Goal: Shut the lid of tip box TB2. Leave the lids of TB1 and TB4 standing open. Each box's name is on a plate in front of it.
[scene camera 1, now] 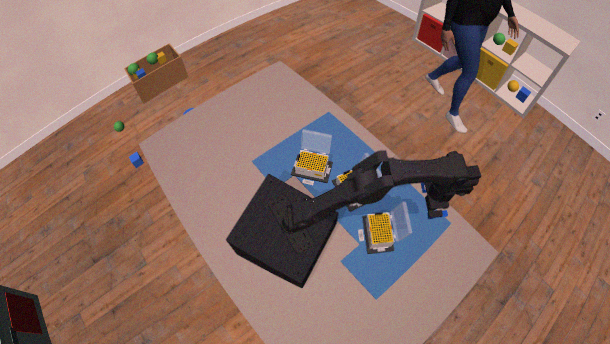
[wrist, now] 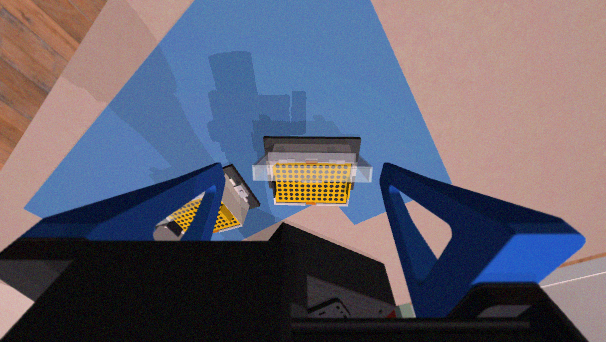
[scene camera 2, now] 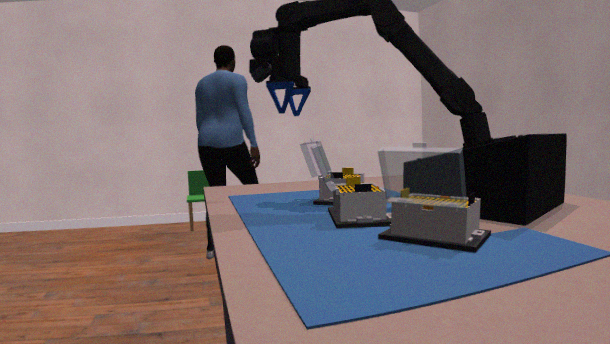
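Pixels of known places: gripper, fingertip midpoint: (scene camera 1: 427, 205) (wrist: 302, 171) (scene camera 2: 289, 114); arm's base, link origin: (scene camera 1: 290, 224) (scene camera 2: 479, 149).
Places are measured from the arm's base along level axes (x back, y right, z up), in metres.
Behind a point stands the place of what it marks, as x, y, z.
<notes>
Three grey tip boxes with yellow racks stand on the blue mat; their names are not legible. The box nearest scene camera 2 (scene camera 1: 380, 231) @[-0.272, 0.179, -0.069] (scene camera 2: 432, 220) @[-0.252, -0.251, -0.090] (wrist: 313, 185) @[-0.276, 0.171, -0.070] has its clear lid (scene camera 1: 402, 221) (scene camera 2: 422, 172) standing open. The middle box (scene camera 1: 344, 177) @[-0.293, -0.083, -0.070] (scene camera 2: 360, 206) (wrist: 230, 215) @[-0.288, 0.017, -0.063] is partly behind the arm in scene camera 1 and behind a finger in the wrist view, so its lid is unclear. The farthest box (scene camera 1: 311, 165) (scene camera 2: 327, 189) @[-0.374, -0.089, -0.060] has its lid (scene camera 1: 316, 142) @[-0.279, -0.264, -0.031] up. My gripper (scene camera 1: 434, 201) @[-0.401, 0.229, 0.088] (scene camera 2: 289, 113) @[-0.401, 0.229, 0.088] (wrist: 302, 171) @[-0.401, 0.229, 0.088] is open and empty, high above the mat's outer side.
The blue mat (scene camera 1: 377, 280) @[-0.168, 0.318, -0.127] (scene camera 2: 310, 280) @[-0.452, -0.339, -0.127] (wrist: 280, 40) @[-0.464, 0.223, -0.127] lies on the beige table top (scene camera 1: 210, 150) @[0.110, -0.559, -0.130] (scene camera 2: 270, 330) @[-0.506, -0.444, -0.130] (wrist: 500, 100) @[-0.247, 0.459, -0.130]. The black base block (scene camera 1: 280, 240) @[0.059, 0.031, 0.000] (scene camera 2: 535, 175) @[0.007, -0.180, -0.042] (wrist: 335, 247) @[-0.055, 0.112, -0.119] stands inward of the boxes. A person (scene camera 1: 467, 60) (scene camera 2: 222, 115) stands beyond the table.
</notes>
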